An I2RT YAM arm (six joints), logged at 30 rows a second.
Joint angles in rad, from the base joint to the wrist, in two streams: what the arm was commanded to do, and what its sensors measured. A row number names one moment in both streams.
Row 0, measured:
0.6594, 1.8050, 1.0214, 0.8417, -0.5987, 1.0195
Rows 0 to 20, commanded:
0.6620, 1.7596, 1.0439, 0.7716, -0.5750, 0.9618
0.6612, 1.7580, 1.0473, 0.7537, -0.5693, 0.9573
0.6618, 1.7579, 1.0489, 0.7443, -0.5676, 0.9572
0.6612, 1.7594, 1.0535, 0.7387, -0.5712, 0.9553
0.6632, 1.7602, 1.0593, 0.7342, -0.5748, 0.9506
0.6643, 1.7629, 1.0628, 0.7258, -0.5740, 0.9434
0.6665, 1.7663, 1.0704, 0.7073, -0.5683, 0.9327
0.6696, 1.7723, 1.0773, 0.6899, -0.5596, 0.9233
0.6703, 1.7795, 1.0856, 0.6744, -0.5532, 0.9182
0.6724, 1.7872, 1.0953, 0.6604, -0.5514, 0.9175
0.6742, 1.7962, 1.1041, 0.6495, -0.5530, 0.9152
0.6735, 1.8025, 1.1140, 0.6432, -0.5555, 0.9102
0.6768, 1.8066, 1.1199, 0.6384, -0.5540, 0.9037
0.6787, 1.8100, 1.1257, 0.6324, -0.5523, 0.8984
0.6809, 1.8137, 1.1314, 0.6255, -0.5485, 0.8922
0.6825, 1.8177, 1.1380, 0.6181, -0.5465, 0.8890
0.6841, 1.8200, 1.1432, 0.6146, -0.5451, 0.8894
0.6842, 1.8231, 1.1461, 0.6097, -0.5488, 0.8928
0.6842, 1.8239, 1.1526, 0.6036, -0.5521, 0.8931
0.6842, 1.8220, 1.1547, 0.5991, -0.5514, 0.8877
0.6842, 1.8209, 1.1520, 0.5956, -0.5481, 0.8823
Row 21, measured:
0.6743, 1.8053, 1.1221, 0.6239, -0.5518, 0.9073
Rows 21 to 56, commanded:
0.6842, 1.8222, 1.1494, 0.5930, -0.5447, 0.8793
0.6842, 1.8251, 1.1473, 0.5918, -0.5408, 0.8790
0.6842, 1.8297, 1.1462, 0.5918, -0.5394, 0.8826
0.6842, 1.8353, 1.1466, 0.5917, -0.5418, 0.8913
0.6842, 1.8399, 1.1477, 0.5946, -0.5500, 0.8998
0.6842, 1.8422, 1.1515, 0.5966, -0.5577, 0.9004
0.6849, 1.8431, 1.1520, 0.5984, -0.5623, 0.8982
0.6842, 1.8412, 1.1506, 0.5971, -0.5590, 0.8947
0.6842, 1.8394, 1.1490, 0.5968, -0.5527, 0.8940
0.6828, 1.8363, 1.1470, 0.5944, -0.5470, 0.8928
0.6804, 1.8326, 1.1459, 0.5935, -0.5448, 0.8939
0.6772, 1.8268, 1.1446, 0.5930, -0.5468, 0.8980
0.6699, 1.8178, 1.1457, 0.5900, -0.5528, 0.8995
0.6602, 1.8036, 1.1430, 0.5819, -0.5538, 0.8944
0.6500, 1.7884, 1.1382, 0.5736, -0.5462, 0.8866
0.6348, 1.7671, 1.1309, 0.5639, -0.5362, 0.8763
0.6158, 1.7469, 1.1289, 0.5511, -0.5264, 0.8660
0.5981, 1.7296, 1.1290, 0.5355, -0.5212, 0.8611
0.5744, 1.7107, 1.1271, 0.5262, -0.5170, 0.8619
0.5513, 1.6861, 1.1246, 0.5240, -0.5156, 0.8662
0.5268, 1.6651, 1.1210, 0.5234, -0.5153, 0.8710
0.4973, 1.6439, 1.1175, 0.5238, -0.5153, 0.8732
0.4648, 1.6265, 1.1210, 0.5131, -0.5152, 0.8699
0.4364, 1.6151, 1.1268, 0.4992, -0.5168, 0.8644
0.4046, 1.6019, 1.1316, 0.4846, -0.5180, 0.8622
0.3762, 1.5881, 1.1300, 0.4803, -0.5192, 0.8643
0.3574, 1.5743, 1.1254, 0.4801, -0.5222, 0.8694
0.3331, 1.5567, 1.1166, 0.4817, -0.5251, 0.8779
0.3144, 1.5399, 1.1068, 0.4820, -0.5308, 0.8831
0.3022, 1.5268, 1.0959, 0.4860, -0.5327, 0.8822
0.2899, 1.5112, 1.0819, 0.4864, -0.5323, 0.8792
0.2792, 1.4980, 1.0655, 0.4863, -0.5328, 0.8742
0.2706, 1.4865, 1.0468, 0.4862, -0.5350, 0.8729
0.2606, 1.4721, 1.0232, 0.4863, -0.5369, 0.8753
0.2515, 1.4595, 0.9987, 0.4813, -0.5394, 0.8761
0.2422, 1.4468, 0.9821, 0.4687, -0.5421, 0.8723
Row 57, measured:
0.2573, 1.4601, 1.0340, 0.4908, -0.5335, 0.8719
